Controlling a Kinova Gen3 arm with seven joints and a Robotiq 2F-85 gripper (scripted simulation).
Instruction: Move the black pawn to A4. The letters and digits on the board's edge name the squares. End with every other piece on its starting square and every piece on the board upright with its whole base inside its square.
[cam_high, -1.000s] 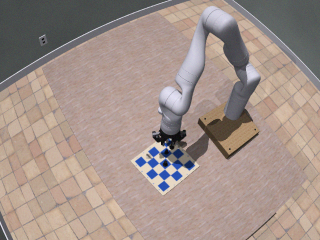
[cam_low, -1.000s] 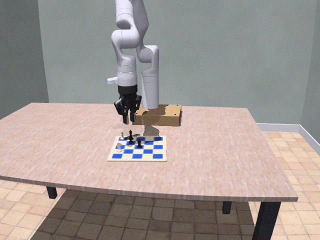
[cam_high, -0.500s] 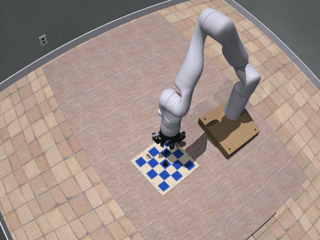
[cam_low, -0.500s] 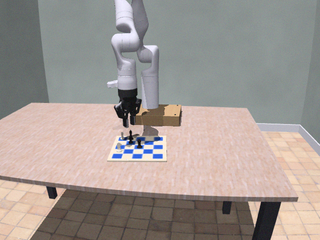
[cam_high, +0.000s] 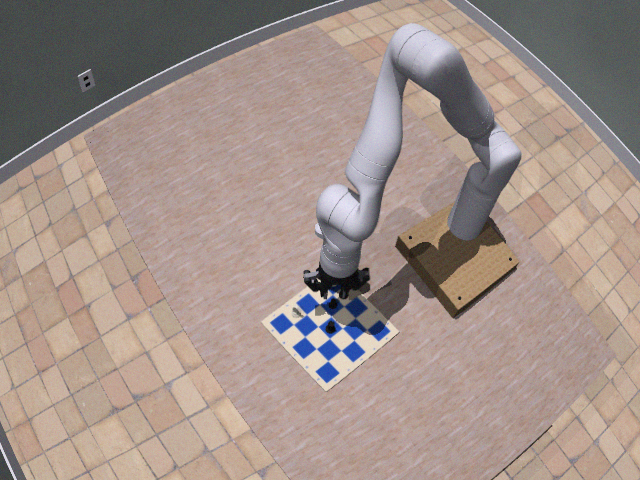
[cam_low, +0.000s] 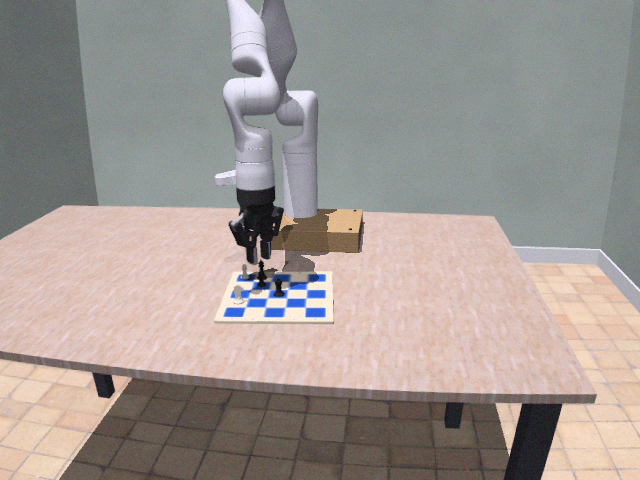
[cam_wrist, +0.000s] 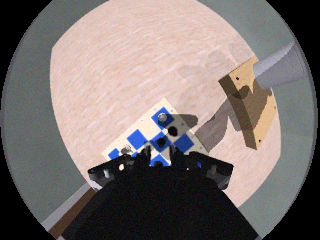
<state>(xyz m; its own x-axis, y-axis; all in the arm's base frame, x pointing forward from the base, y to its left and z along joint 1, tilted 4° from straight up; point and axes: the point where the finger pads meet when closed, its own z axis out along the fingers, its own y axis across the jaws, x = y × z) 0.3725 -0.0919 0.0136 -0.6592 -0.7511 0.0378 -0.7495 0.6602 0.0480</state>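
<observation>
My gripper is now 6 cm above the black pawn. Round my hand: white pawn (6 cm below, 4 cm to the right, 4 cm behind); white knight (7 cm ahead, 6 cm below, 4 cm to the right); chessboard (8 cm below, 4 cm to the left, 4 cm ahead).
</observation>
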